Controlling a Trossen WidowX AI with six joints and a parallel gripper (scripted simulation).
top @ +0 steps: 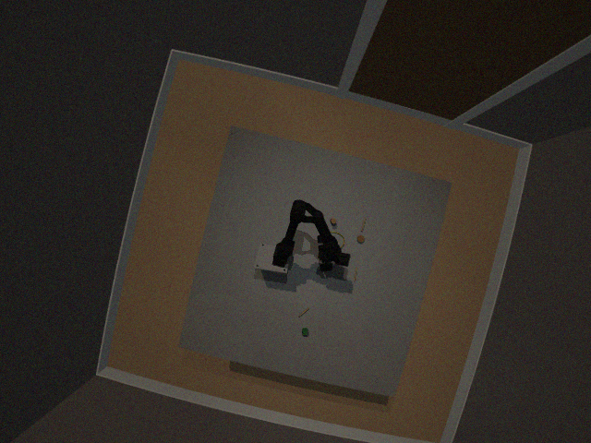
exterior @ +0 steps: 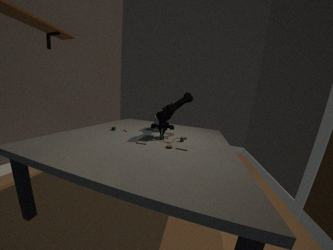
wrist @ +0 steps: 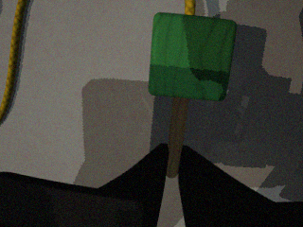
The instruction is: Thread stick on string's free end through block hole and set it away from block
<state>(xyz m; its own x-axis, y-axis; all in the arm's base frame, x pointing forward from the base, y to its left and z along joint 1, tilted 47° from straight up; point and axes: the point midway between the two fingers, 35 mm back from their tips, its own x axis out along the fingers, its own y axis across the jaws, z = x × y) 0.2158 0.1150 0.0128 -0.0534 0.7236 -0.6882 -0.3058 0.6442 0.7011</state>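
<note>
Now: gripper tip 5 cm short of the green cube, 2 cm to the right of it and 1 cm below it. From my gripper tip the other things lie so: wooden disc (19 cm ahead, 11 cm to the left); then thin wooden stick (4 cm ahead, 1 cm to the left, 1 cm above).
</note>
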